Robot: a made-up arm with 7 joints.
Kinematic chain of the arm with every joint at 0, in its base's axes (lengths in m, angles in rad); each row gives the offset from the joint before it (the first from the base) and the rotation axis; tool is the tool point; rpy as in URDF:
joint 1: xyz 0 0 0 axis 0.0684 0.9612 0.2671
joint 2: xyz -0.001 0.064 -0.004 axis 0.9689 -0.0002 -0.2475
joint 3: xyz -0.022 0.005 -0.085 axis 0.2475 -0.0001 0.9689
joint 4: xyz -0.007 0 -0.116 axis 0.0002 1 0
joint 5: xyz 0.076 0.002 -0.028 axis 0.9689 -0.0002 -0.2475
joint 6: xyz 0.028 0 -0.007 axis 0.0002 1 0
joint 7: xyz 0.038 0 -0.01 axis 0.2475 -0.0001 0.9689
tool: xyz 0 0 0 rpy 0 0.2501 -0.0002
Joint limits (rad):
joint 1: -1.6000..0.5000
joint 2: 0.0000..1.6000
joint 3: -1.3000..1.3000
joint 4: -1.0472..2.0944
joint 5: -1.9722..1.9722
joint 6: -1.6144..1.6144
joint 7: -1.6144..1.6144
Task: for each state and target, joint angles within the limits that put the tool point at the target. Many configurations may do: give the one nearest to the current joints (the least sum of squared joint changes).
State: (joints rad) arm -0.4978 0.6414 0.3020 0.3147 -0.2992 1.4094 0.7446
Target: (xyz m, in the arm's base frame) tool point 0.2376 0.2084 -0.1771
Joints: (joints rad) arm -0.7025 0.5645 0.2741 0.5301 -0.2790 1.2668 0.7446
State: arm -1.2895 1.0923 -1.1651 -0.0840 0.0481 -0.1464 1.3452
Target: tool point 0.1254 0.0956 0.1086
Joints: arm -1.6000 1.5289 -0.5166 -0.8405 -0.0227 -0.3444 1.3452
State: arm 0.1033 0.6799 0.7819 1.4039 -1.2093 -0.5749 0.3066
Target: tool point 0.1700 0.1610 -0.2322
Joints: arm -0.3591 0.1431 0.3422 0.4466 -0.9924 -0.8196 0.3066
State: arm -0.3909 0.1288 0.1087 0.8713 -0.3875 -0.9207 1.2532
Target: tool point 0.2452 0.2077 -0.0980
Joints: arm -0.7269 0.5776 0.2799 0.5299 -0.3933 -1.0204 1.2532
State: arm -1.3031 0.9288 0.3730 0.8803 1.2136 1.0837 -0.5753
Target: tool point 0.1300 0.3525 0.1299
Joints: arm -1.4814 1.4355 0.4384 0.9447 1.1895 0.9043 -0.5753
